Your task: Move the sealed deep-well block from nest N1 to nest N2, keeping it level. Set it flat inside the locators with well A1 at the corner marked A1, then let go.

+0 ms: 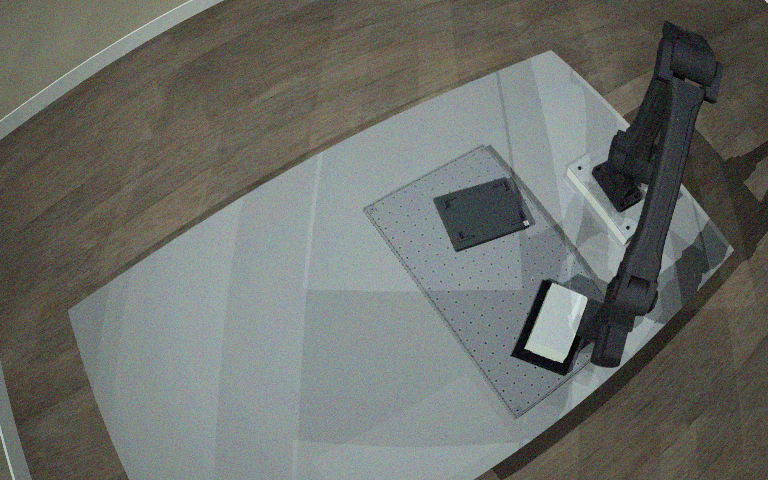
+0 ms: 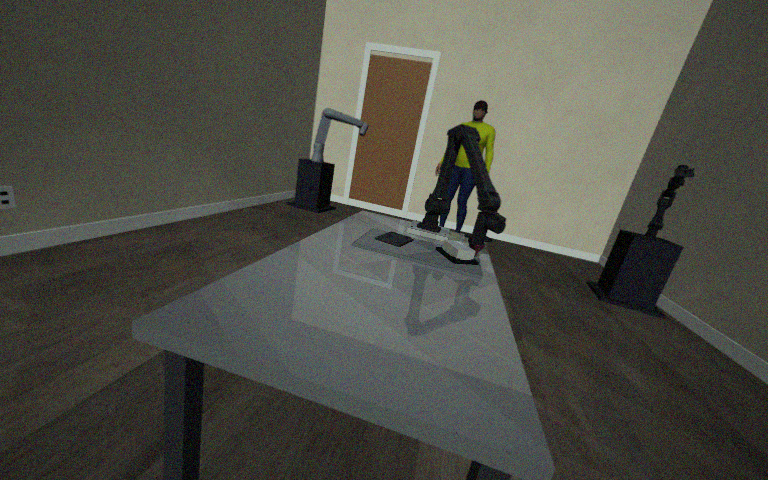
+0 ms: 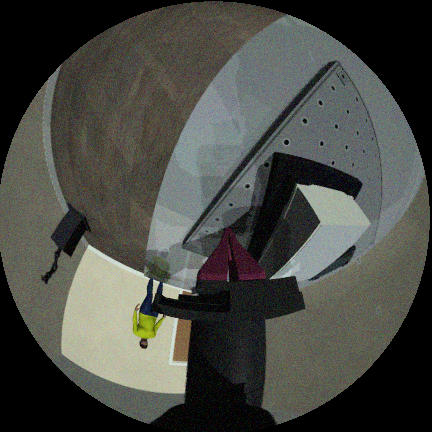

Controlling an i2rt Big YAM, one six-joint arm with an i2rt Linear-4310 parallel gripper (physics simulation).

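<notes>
The sealed block, white on top with cream sides, sits in the black nest. Slight tilt cannot be told. The other nest, a dark grey plate, has corner locators and holds no block; a small white mark is at one corner. Nest labels and well A1 are not readable. My gripper has dark red fingers, shut and empty, beside the block's long side on the arm side. Any contact is hidden.
Both nests stand on a perforated plate on the grey table. The arm's pale base plate is near the perforated plate. A person stands behind the table. Two other arms stand on dark pedestals.
</notes>
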